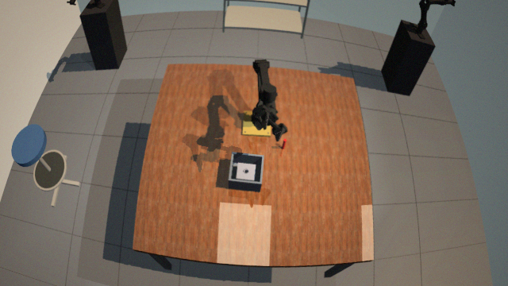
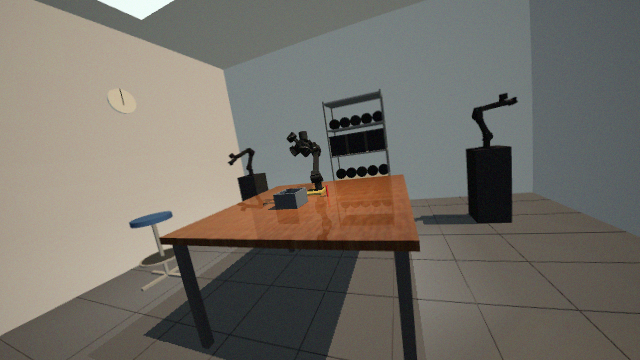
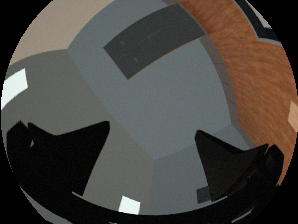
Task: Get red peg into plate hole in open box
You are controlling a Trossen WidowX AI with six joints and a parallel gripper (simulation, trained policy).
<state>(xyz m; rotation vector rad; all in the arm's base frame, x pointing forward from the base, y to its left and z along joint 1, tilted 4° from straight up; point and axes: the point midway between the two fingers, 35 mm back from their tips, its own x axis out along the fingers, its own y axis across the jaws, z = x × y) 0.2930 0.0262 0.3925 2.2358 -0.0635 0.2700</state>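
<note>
Right now my gripper tip is 36 cm above the red peg, 19 cm past it and 10 cm to the right of it. The rest, counted from my gripper tip: pale plate (35 cm below, 9 cm to the right, 1 cm behind); then dark box (37 cm below, 9 cm to the right, 1 cm behind).
</note>
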